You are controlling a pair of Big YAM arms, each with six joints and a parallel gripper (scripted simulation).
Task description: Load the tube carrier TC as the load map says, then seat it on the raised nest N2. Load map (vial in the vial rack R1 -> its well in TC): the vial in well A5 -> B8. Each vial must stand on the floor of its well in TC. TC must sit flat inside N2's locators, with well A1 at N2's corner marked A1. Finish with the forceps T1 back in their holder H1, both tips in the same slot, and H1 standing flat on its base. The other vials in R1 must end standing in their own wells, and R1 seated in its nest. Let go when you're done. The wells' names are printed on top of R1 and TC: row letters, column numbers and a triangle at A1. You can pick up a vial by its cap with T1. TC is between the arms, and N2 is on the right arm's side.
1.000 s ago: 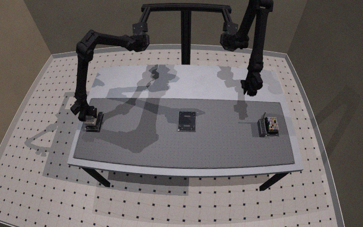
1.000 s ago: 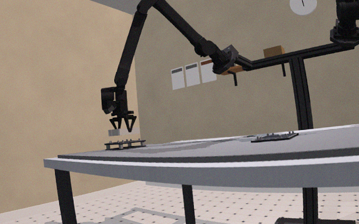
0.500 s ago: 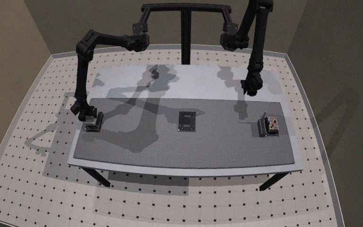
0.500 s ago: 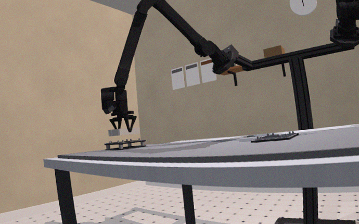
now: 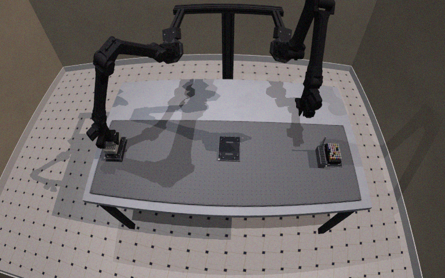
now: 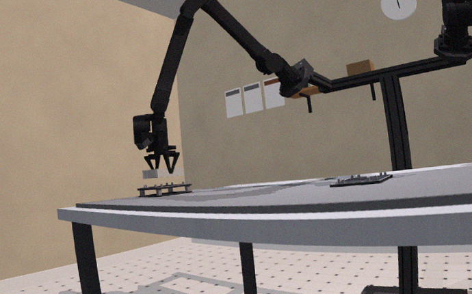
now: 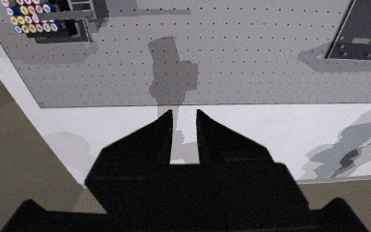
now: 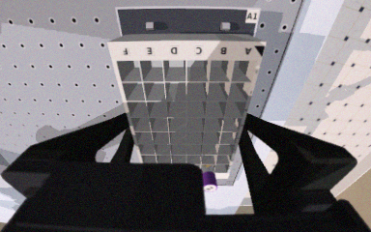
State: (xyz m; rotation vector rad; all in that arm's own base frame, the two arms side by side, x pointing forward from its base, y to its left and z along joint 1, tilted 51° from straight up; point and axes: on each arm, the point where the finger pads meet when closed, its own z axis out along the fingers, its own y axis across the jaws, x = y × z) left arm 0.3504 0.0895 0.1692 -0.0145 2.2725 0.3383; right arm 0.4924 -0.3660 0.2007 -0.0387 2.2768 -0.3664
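Now: right hand right at the tube carrier TC. Also, from my right hand: holder h1: 80 mm ahead, 1240 mm to the left, 70 mm below; raised nest n2: 50 mm below.
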